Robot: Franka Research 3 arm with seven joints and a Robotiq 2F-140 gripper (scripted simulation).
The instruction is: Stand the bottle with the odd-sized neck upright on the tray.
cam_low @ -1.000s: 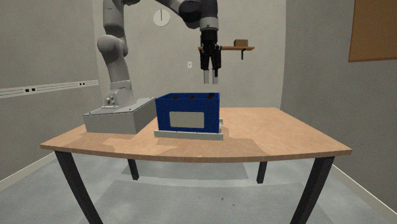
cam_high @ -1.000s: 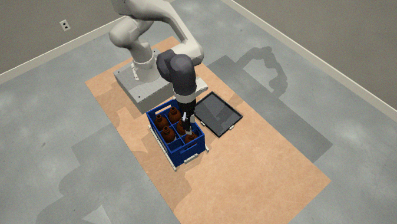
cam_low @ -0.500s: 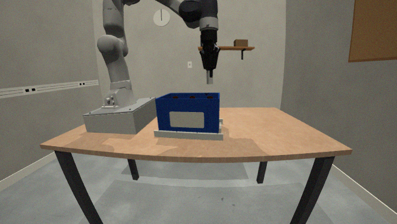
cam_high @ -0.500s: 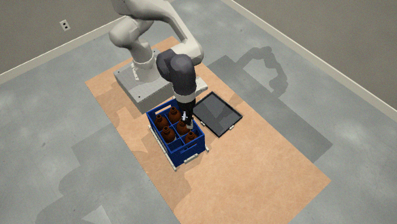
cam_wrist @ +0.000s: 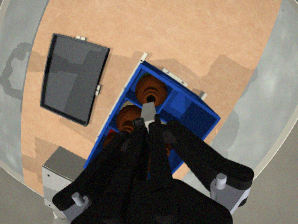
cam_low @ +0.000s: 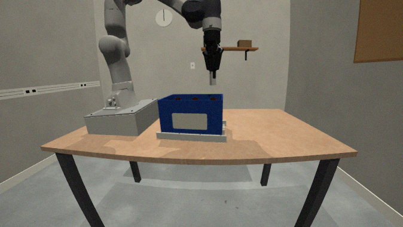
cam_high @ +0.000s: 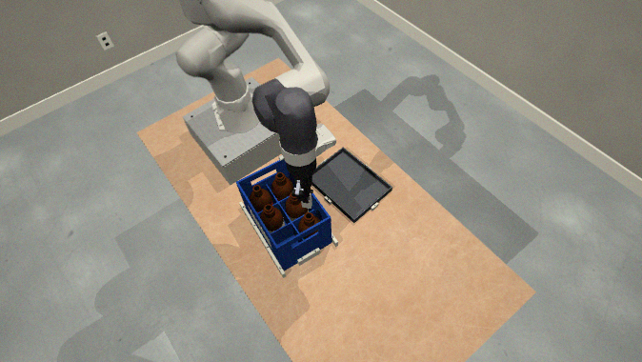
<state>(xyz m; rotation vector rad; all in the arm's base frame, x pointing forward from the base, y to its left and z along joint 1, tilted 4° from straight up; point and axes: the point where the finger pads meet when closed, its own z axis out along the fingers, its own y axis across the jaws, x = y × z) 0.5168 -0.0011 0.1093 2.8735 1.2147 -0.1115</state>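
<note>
My hand is 17 cm past the bottle, 9 cm to the left of it and 17 cm above it. Also, from my hand: blue crate 9 cm behind, 4 cm to the right, 17 cm below; then dark grey tray 12 cm behind, 22 cm to the left, 24 cm below.
</note>
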